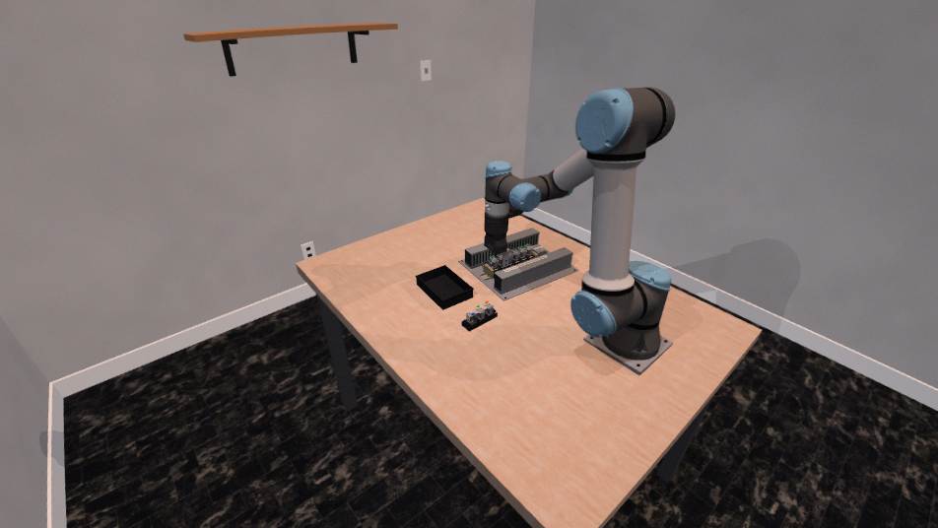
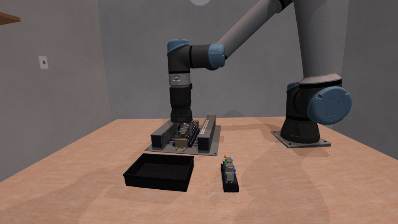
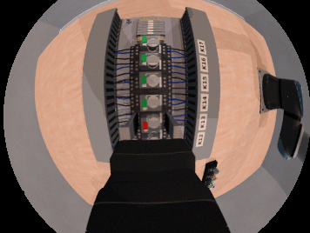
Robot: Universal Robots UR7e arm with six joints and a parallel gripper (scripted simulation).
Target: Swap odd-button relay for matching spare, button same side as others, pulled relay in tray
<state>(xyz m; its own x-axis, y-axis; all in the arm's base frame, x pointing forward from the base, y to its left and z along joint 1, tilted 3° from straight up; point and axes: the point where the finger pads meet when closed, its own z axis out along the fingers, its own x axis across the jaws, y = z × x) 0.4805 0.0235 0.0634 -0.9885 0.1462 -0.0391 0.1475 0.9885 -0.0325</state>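
The relay lies 10 mm below my hand. The rest, counted from my hand: black tray (40 mm ahead, 210 mm to the left, 40 mm below).
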